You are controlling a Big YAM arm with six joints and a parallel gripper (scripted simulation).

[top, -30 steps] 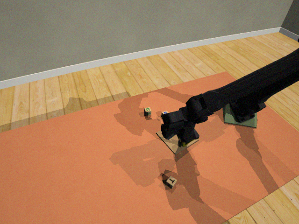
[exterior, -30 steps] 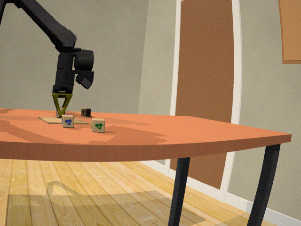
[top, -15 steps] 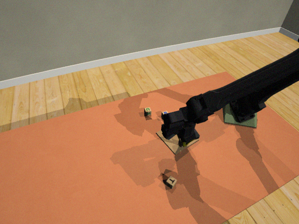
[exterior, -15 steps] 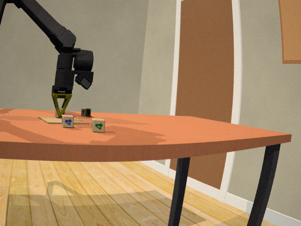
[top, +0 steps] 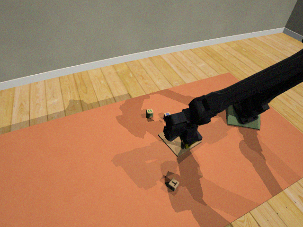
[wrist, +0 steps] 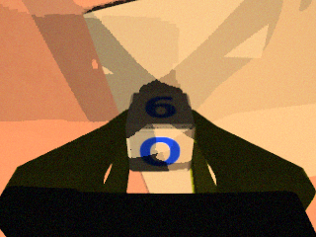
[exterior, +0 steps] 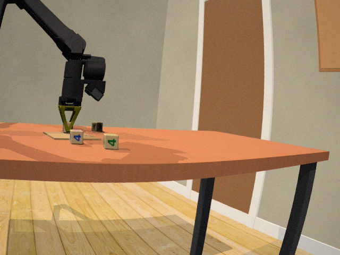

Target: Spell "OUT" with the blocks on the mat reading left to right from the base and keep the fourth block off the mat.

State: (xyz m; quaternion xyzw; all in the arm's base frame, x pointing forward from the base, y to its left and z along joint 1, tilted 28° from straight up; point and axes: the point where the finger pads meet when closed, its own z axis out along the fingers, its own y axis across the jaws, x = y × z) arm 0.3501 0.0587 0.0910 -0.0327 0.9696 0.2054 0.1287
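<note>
Now: the O block right at my hand. Round my hand: tan mat (10 mm ahead, 50 mm to the right, 20 mm below); then wooden block (20 mm ahead, 180 mm to the right).
</note>
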